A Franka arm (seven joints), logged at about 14 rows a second.
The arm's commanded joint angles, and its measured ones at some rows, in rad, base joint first. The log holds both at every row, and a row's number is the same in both.
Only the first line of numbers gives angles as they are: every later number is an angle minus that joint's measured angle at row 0.
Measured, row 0:
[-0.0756 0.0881 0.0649 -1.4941 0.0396 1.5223 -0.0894]
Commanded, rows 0 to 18:
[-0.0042 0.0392 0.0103 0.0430 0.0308 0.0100 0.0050]
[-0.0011 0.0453 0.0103 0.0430 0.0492 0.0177 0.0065]
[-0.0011 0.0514 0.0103 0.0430 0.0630 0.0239 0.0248]
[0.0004 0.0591 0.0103 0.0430 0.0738 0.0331 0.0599]
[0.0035 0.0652 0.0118 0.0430 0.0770 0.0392 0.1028]
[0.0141 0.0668 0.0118 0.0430 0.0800 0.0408 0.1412]
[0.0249 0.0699 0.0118 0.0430 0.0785 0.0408 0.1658]
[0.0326 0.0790 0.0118 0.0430 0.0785 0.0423 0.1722]
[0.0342 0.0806 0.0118 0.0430 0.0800 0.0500 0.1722]
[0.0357 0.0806 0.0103 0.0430 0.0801 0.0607 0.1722]
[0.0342 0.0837 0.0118 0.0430 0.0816 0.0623 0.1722]
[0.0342 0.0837 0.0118 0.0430 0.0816 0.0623 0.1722]
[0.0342 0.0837 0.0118 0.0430 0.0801 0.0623 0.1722]
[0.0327 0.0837 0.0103 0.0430 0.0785 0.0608 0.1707]
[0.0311 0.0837 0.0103 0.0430 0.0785 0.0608 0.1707]
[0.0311 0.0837 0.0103 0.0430 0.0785 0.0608 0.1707]
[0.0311 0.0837 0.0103 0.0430 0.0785 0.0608 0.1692]
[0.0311 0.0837 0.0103 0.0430 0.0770 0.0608 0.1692]
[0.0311 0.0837 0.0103 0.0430 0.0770 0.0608 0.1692]
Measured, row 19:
[0.0345 0.0726 0.0090 0.0180 0.0669 0.0690 0.1579]
